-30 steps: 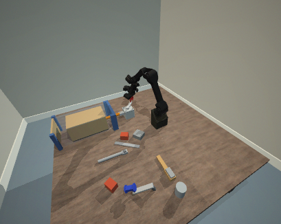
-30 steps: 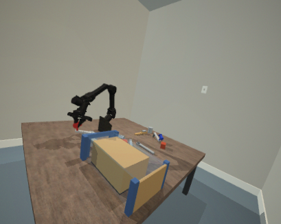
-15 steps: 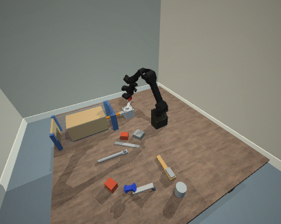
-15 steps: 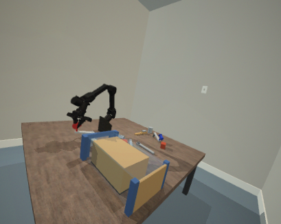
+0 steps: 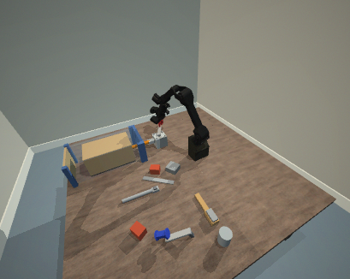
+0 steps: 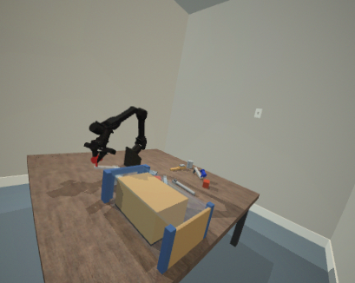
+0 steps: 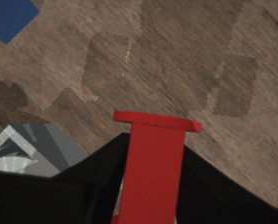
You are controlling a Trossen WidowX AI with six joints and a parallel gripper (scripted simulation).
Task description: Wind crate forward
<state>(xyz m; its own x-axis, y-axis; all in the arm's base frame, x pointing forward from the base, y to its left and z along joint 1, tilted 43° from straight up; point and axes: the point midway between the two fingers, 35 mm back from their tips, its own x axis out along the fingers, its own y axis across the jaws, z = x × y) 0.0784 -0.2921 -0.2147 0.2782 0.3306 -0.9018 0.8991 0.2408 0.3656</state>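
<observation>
Right now the red-gripped winch handle is 1 cm ahead of my gripper tip, 4 cm to the left of it and 3 cm below it. Round my gripper tip: blue frame (21 cm ahead, 7 cm to the left, 3 cm below); then red handle knob (1 cm behind, 1 cm to the left); then grey winch (3 cm ahead, 9 cm to the left, 10 cm below).
</observation>
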